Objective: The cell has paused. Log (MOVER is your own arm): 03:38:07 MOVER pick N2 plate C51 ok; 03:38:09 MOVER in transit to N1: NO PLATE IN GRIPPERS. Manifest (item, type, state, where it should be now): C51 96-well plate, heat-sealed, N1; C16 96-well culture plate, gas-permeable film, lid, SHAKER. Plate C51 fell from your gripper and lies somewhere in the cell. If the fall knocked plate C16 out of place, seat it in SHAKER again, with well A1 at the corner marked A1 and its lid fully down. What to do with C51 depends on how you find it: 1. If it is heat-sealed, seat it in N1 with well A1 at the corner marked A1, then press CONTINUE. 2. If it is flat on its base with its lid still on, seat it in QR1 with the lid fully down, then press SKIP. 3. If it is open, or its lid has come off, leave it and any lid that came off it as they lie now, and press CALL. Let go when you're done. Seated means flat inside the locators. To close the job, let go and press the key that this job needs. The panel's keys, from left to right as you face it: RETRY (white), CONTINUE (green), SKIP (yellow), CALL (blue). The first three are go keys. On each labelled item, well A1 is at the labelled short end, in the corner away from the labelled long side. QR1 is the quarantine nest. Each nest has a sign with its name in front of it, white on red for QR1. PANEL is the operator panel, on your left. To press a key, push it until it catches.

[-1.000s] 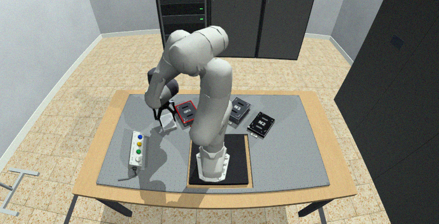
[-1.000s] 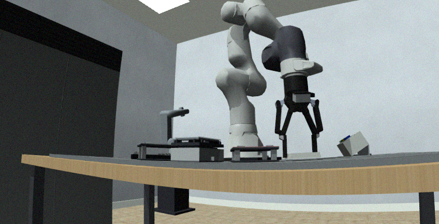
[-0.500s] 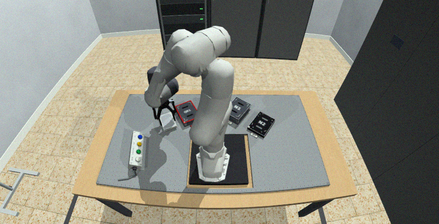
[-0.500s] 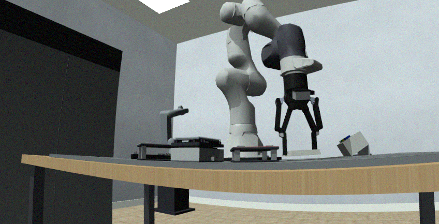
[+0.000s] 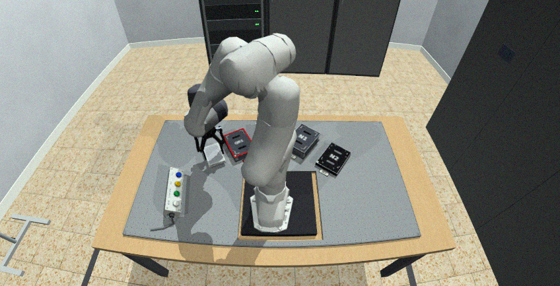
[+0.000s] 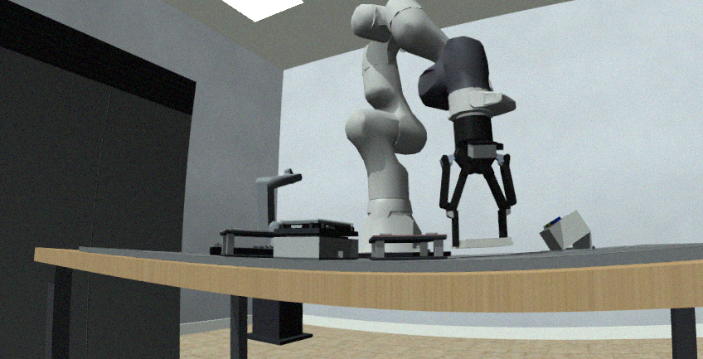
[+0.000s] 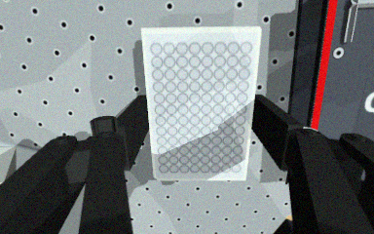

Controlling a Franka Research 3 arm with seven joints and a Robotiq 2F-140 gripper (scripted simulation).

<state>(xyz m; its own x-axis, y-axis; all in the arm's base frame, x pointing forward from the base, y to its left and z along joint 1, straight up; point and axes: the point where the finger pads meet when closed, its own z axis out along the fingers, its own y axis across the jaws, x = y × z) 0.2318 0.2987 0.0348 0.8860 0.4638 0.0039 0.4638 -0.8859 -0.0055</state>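
My gripper is now 8 cm short of the A1 mark, 36 cm to the left of it and 1 cm below it. From my hand the other things lie so: QR1 nest (8 cm ahead, 12 cm to the right, 1 cm below); then blue key (16 cm behind, 13 cm to the left, 2 cm above); then 96-well plate (2 cm below).
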